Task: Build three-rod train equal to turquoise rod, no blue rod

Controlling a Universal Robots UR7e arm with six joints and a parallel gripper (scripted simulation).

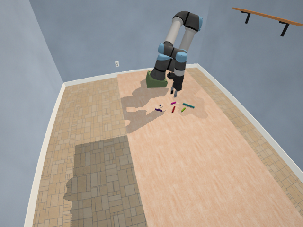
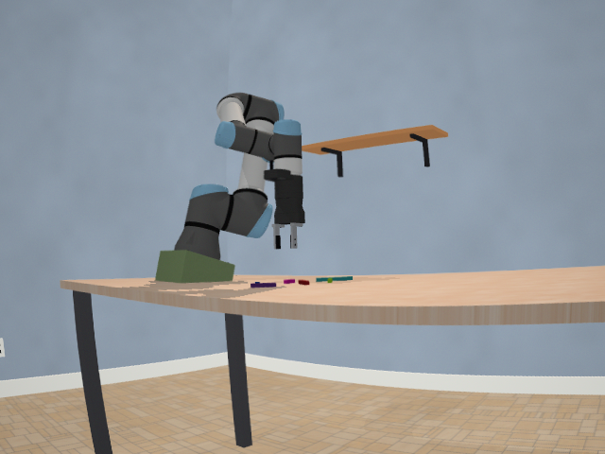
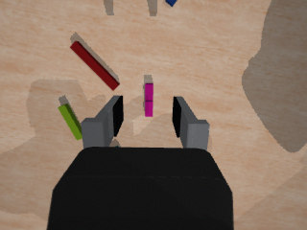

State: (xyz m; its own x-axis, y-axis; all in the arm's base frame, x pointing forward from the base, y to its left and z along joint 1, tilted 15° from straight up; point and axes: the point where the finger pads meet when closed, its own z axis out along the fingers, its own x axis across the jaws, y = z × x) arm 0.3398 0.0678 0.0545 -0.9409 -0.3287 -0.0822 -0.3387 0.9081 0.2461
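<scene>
Now: hand 7 cm short of the purple rod, 13 cm to the left of it and 10 cm above it. Also, from my hand: lime rod 8 cm ahead, 8 cm to the left, 10 cm below; then blue rod 1 cm ahead, 10 cm to the right, 10 cm below; then red rod 7 cm ahead, 10 cm below.
</scene>
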